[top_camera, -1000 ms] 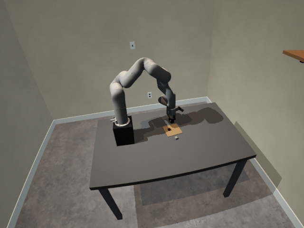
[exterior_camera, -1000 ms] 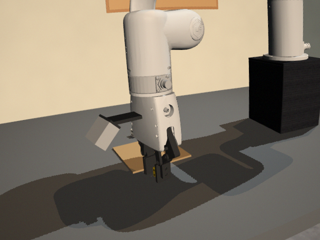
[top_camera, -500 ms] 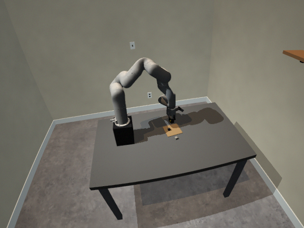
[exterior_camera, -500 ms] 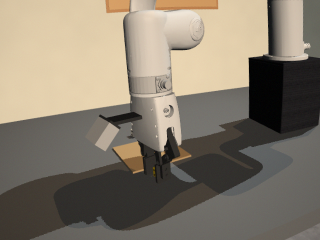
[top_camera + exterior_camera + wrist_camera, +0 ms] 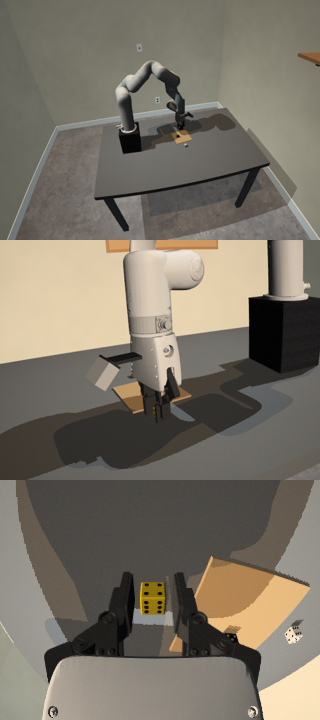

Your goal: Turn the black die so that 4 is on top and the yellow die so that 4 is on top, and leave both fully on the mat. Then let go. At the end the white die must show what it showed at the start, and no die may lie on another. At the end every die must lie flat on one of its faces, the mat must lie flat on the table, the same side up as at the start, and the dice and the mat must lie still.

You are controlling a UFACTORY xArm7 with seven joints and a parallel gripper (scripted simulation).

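Now: the yellow die 10 mm below my hand and 10 mm behind it. Also, from my hand: tan mat (110 mm to the right, 30 mm behind, 20 mm below); black die (100 mm to the right, 60 mm behind, 10 mm below); white die (230 mm to the right, 40 mm behind, 10 mm below).
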